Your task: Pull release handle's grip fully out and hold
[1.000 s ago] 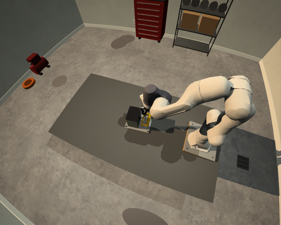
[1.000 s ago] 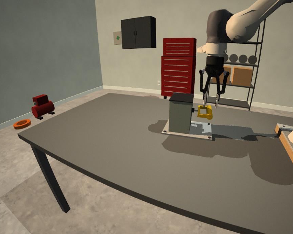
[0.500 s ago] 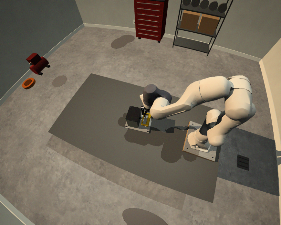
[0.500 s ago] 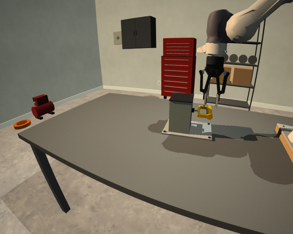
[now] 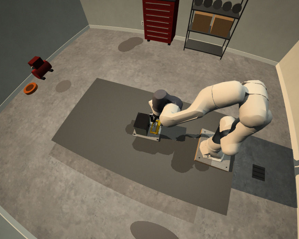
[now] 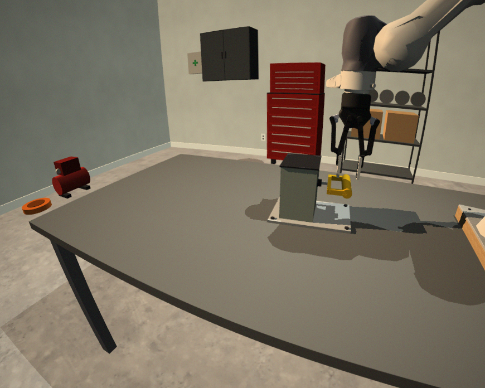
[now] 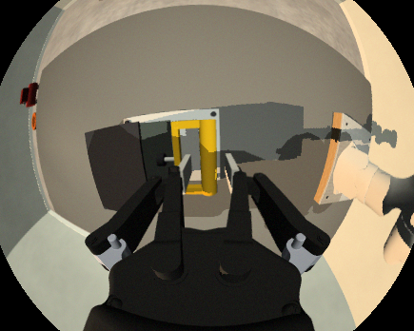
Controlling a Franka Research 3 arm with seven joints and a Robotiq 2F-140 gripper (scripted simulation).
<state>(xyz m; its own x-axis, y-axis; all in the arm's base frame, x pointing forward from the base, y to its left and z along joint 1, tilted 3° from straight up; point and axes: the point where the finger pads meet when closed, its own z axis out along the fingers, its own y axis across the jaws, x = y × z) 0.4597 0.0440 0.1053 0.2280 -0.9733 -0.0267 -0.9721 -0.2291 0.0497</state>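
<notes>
The baseplate lies 16 cm below my hand, 9 cm ahead of it and 2 cm to the left of it.
</notes>
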